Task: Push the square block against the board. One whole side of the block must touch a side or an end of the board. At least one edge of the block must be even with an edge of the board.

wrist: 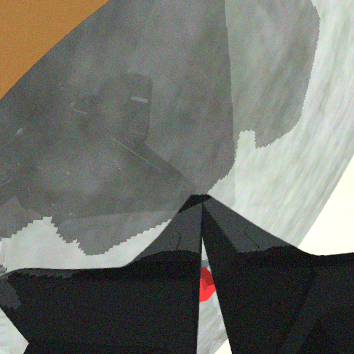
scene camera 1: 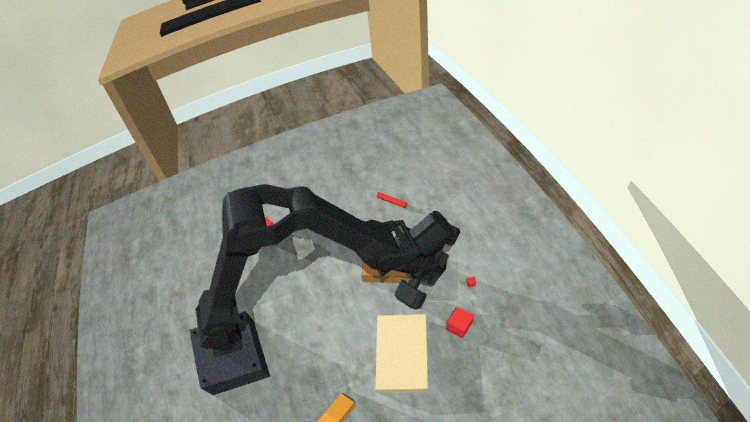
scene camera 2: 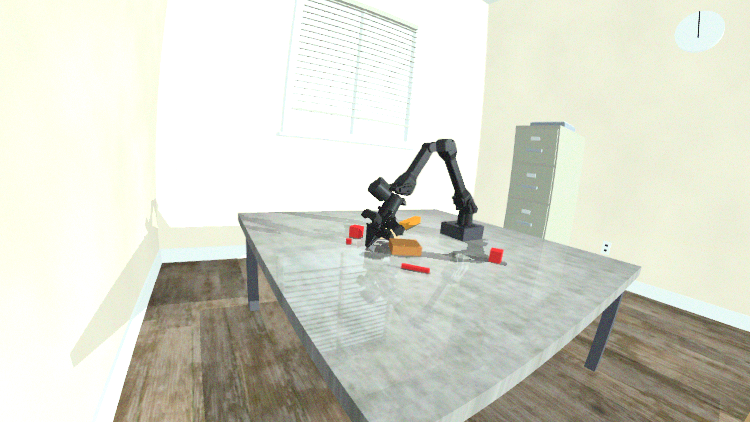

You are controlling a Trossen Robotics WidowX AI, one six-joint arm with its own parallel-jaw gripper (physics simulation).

Observation:
A pale tan board (scene camera 1: 401, 354) and a square block (wrist: 35, 35) rest on the table. I also see my gripper (scene camera 1: 443, 268).
My gripper shows as well in the wrist view (wrist: 198, 202) and in scene camera 2 (scene camera 2: 366, 247). The wrist view does not show the pale tan board: it is out of frame.

